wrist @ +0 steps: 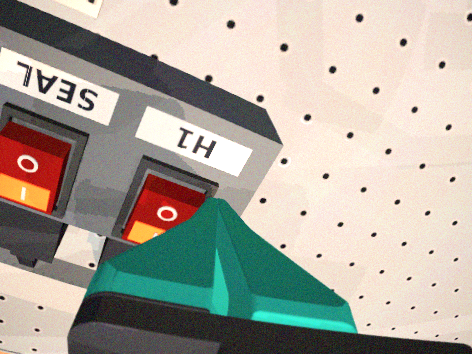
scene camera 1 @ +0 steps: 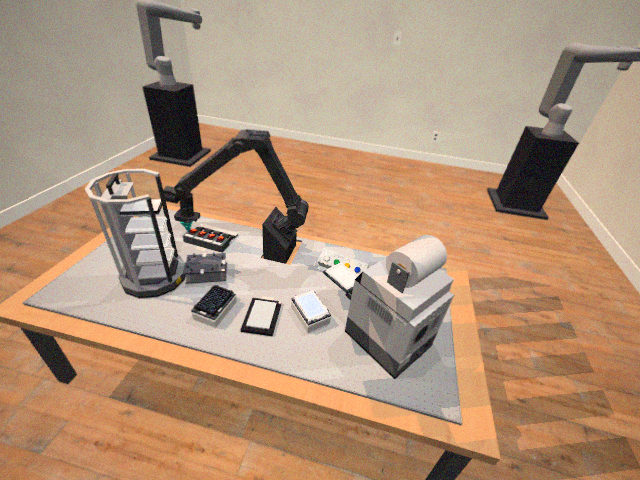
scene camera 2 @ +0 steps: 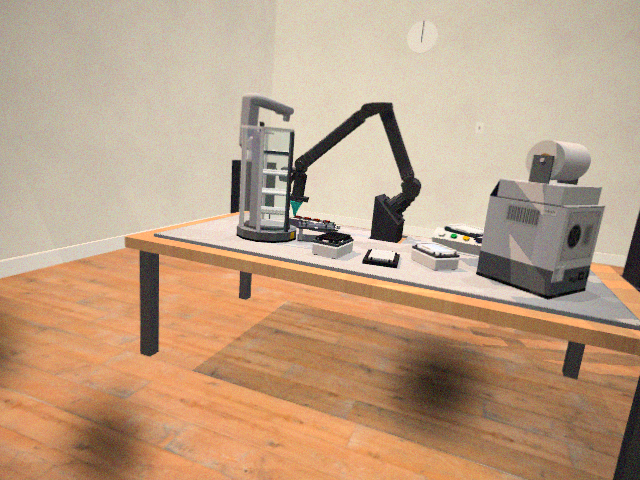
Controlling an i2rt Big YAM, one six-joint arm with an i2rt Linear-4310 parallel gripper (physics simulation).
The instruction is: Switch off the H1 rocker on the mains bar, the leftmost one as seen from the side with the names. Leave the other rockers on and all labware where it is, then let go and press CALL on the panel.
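Places are measured from the arm's base along level axes (x up, y right, z ahead), in millimetres.
Pixels of known places: gripper, fingertip midpoint: [wrist: 213, 212] [scene camera 1: 188, 231] [scene camera 2: 294, 215]; arm's base at its link origin: [scene camera 1: 282, 228] [scene camera 2: 391, 209].
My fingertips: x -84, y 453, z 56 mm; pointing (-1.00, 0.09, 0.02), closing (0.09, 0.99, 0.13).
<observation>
Ahead of a thing's pixels: the offset from my fingertips to its top centre. "*": to the spot under its first point.
The mains bar @(* dx -12, dy -111, dz +41 mm) [scene camera 1: 206, 242] [scene camera 2: 323, 226] [wrist: 107, 145] lies at the back left, with a row of red rockers. In the wrist view, the H1 rocker @(dx +4, dy -17, dz -10 mm) [wrist: 162, 197] is red with a ring mark and an orange strip; the fingertips cover its lower right. The SEAL rocker @(dx +4, dy -67, dz -5 mm) [wrist: 37, 147] beside it shows the same ring and orange strip. My gripper [scene camera 1: 187, 227] [scene camera 2: 295, 214] [wrist: 213, 212] is shut and empty, its teal tips pointing down over the H1 end. Contact cannot be told. The panel @(dx +35, dy -767, dz +14 mm) [scene camera 1: 341, 256] [scene camera 2: 440, 236] has coloured buttons; the CALL name is unreadable.
A round tower of shelves @(* dx -8, dy -51, dz +385 mm) [scene camera 1: 149, 289] [scene camera 2: 266, 236] stands close beside the bar. A grey block @(dx +28, dy -191, dz +199 mm) [scene camera 1: 205, 268] is in front of it. Several plates and holders lie across the mat. A large grey machine @(dx +408, dy -992, dz +335 mm) [scene camera 1: 385, 330] [scene camera 2: 522, 242] stands at the right, near the panel.
</observation>
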